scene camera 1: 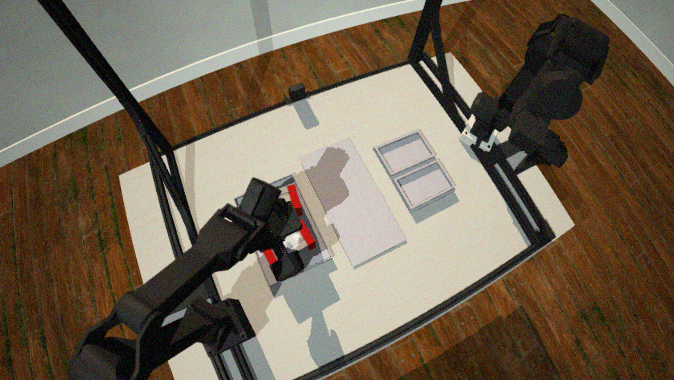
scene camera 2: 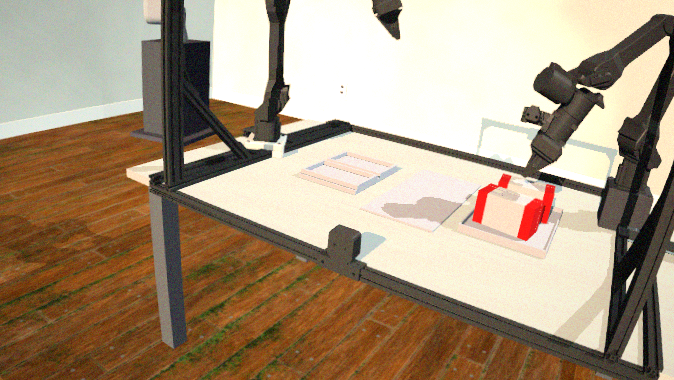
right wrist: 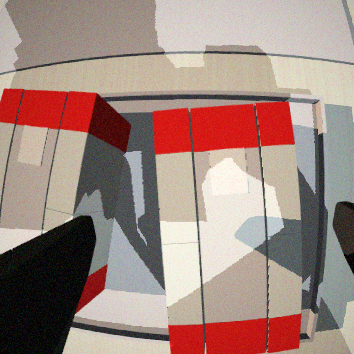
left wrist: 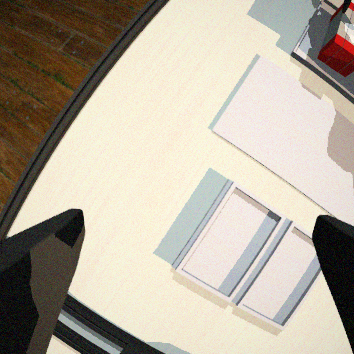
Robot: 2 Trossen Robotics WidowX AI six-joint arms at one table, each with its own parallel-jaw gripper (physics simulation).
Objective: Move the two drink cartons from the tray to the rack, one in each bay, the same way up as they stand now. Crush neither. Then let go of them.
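Frame: origin at the left arm's base, x back, y right, z up, level; centimetres.
Seen in the pictures: left gripper, fingertip midpoint: (scene camera 1: pixel 493 163) (scene camera 2: pixel 396 38) (left wrist: pixel 203 225); right gripper, fingertip midpoint: (scene camera 1: pixel 287 235) (scene camera 2: pixel 525 172) (right wrist: pixel 218 222); left arm's base at its link origin: (scene camera 2: pixel 266 138); right arm's base at its link origin: (scene camera 1: pixel 218 327) (scene camera 2: pixel 630 187).
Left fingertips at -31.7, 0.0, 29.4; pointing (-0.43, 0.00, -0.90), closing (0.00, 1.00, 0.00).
Offsets run from my left fingertips to a thing's top centre, as dx, dy, dz. "pt": to the spot under its first point. Level surfaces: height alone.
Two white cartons with red ends lie side by side in the tray (scene camera 1: pixel 324 250) (scene camera 2: pixel 492 245) (right wrist: pixel 320 200): one @[-22.9, +37.2, -25.6] (scene camera 1: pixel 294 198) (scene camera 2: pixel 502 210) (right wrist: pixel 25 175), at the left in the right wrist view, and one @[-29.5, +28.8, -25.6] (scene camera 1: pixel 307 236) (scene camera 2: pixel 549 204) (right wrist: pixel 230 200) at its middle. My right gripper (scene camera 1: pixel 291 242) (scene camera 2: pixel 531 172) (right wrist: pixel 218 222) is open above the latter, a finger towards each long side; nothing is between them. My left gripper (scene camera 2: pixel 396 36) (left wrist: pixel 203 225) is open and empty, high up on the rack's side. The two-bay rack @[+8.7, +12.4, -31.0] (scene camera 1: pixel 415 168) (scene camera 2: pixel 352 168) (left wrist: pixel 262 262) is empty.
A flat pale board @[dz -32.6] (scene camera 1: pixel 367 220) (scene camera 2: pixel 425 187) (left wrist: pixel 280 120) (right wrist: pixel 240 25) lies between tray and rack. A dark block @[pt +9.6, +53.8, -28.1] (scene camera 1: pixel 297 91) (scene camera 2: pixel 344 243) stands at the table's edge. Black frame rails and posts surround the table. The other carton is close beside one right finger.
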